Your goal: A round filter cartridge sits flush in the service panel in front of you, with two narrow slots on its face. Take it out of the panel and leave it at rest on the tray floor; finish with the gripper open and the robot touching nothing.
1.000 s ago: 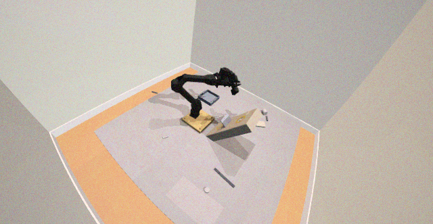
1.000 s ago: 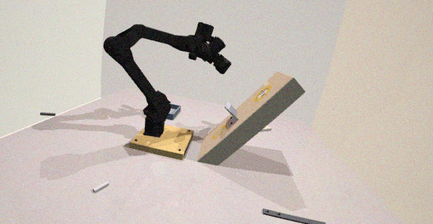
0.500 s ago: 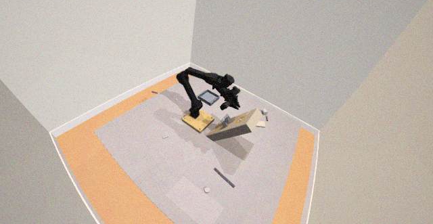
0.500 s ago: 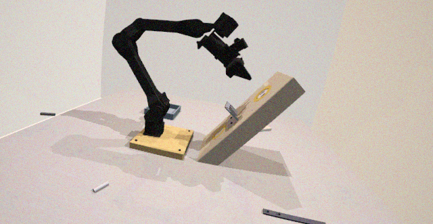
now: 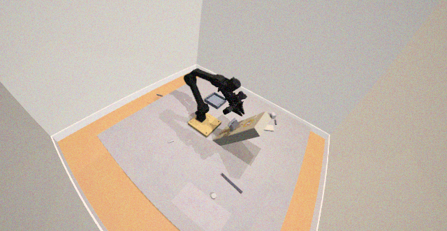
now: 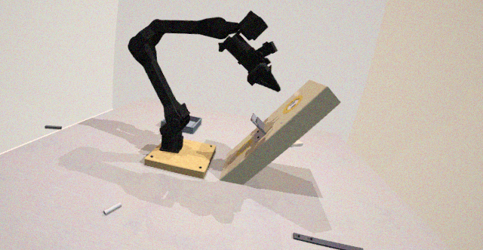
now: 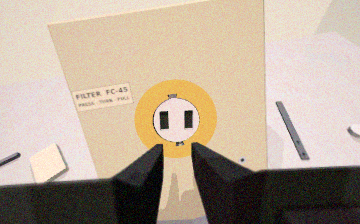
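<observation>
The filter cartridge lies 60 mm ahead of my gripper tip, 40 mm below it and 10 mm to the right of it. Also, from my gripper tip: tray: 340 mm behind, 320 mm to the left, 280 mm below; then service panel: 120 mm below, 20 mm ahead.
</observation>
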